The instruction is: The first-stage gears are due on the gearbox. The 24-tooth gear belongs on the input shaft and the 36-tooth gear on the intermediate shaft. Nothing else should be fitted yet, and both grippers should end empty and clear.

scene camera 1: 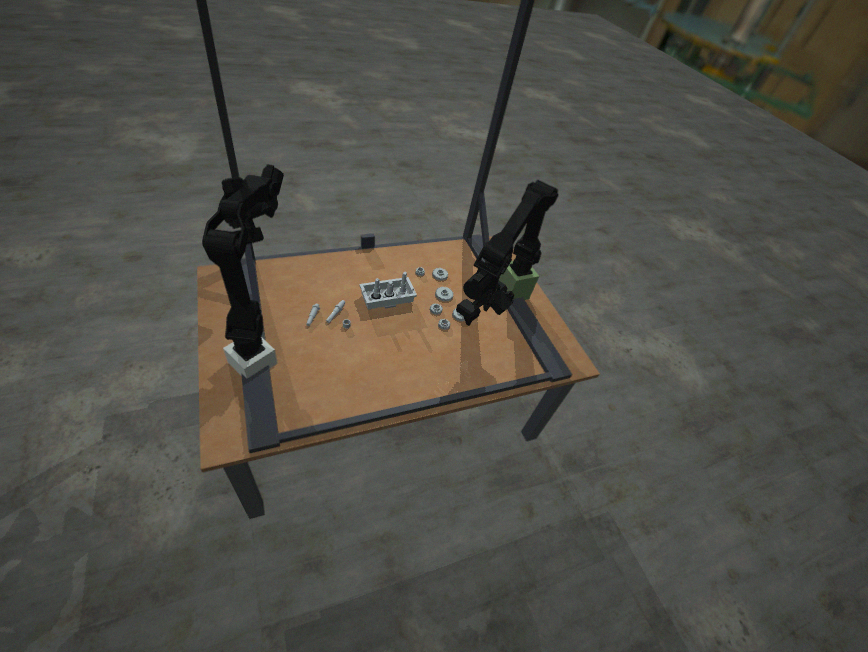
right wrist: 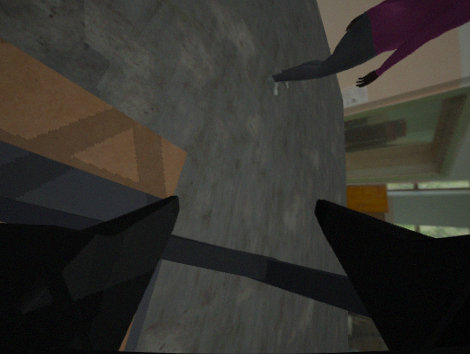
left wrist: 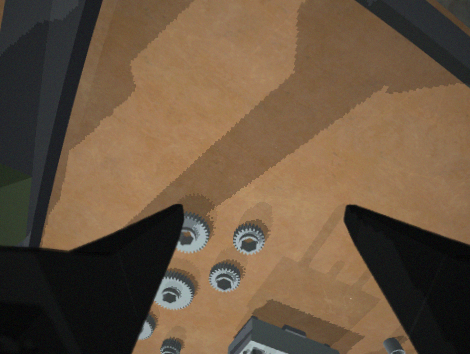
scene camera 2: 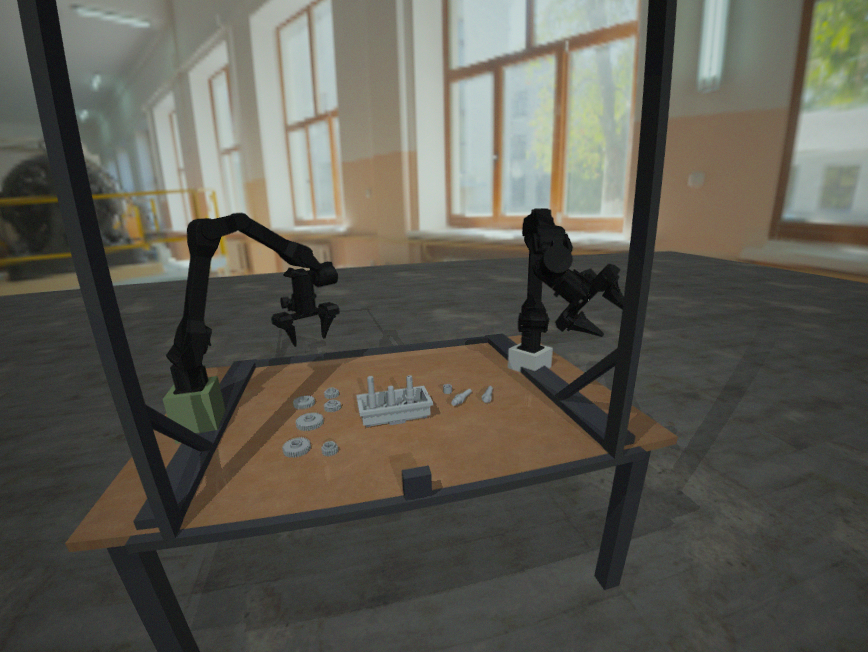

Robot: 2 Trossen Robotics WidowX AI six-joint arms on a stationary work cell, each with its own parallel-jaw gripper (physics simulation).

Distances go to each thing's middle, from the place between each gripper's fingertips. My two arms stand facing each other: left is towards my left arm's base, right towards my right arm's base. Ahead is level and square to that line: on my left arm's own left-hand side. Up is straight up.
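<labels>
Counted from my left hand, the black block (scene camera 2: 416,482) is 570 mm behind, 140 mm to the right and 100 mm below. The grey gearbox (scene camera 2: 421,407) is 280 mm behind that same left hand, 170 mm to the right of it and 100 mm below it. As for the green arm base (scene camera 2: 202,411), my left hand is 160 mm beyond it, 290 mm to the right of it and 70 mm above it.
From my right hand, I find the green arm base 360 mm ahead, 910 mm to the left and 200 mm below, while the grey gearbox is 250 mm ahead, 440 mm to the left and 230 mm below. The black block is 40 mm behind my right hand, 480 mm to the left of it and 220 mm below it.
</labels>
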